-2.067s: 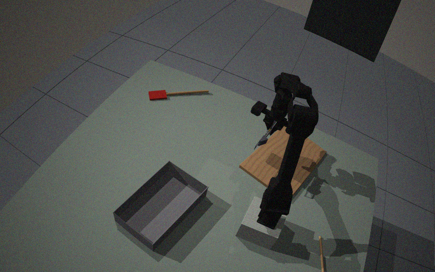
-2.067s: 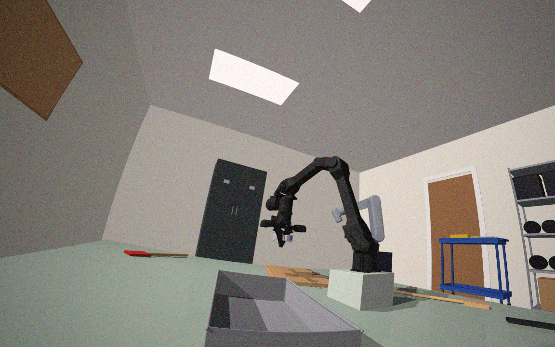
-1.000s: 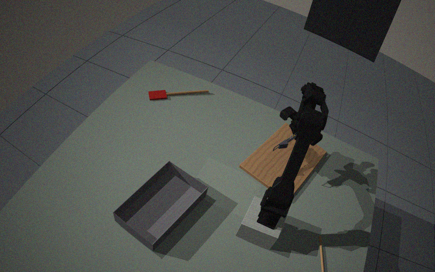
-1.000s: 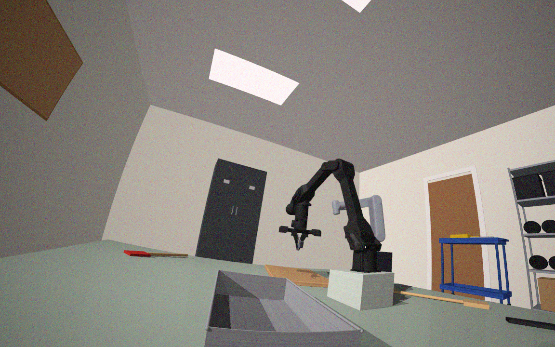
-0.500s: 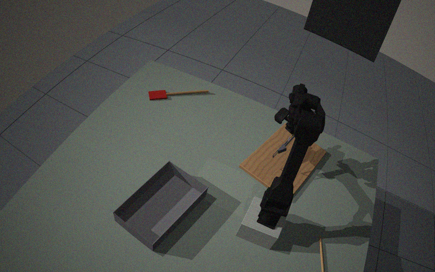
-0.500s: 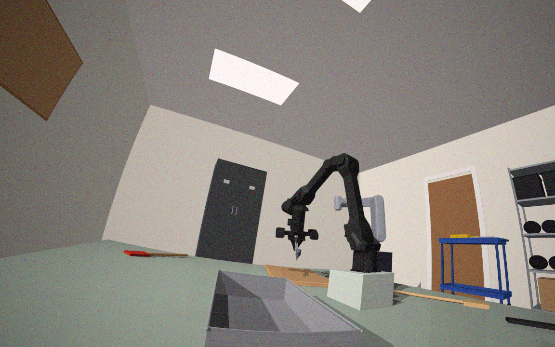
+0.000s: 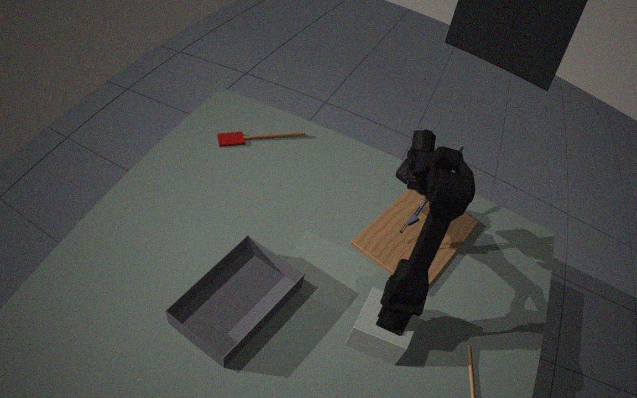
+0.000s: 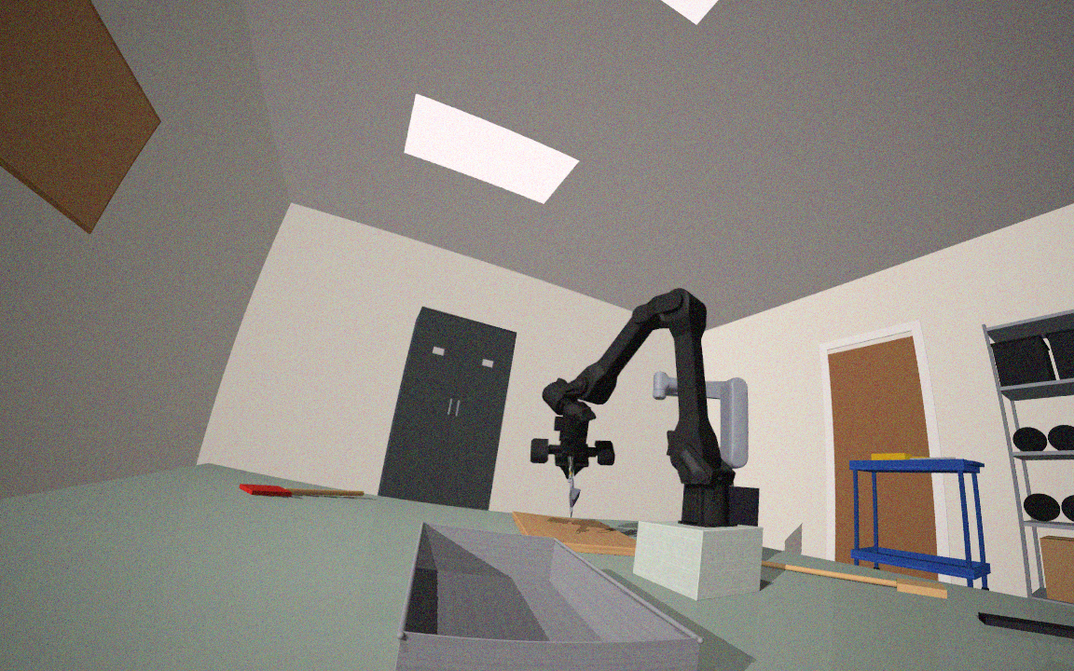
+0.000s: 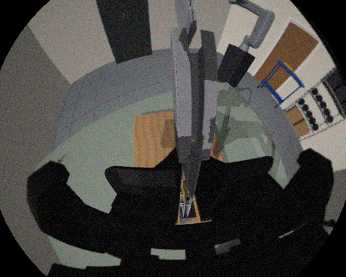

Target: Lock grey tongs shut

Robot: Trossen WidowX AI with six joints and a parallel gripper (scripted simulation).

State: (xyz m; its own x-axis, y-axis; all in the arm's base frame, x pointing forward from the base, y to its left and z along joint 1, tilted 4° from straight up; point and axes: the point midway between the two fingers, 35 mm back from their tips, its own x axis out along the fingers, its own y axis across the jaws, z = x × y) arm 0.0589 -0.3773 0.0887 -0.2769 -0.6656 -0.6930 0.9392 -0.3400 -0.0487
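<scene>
Right now the wooden board is 12 cm below my gripper tip, 3 cm to the left of it and 1 cm behind it. The rest, counted from my gripper tip: red spatula (58 cm ahead, 12 cm below, 1 cm to the right); grey roasting tin (52 cm to the left, 29 cm ahead, 10 cm below).
</scene>
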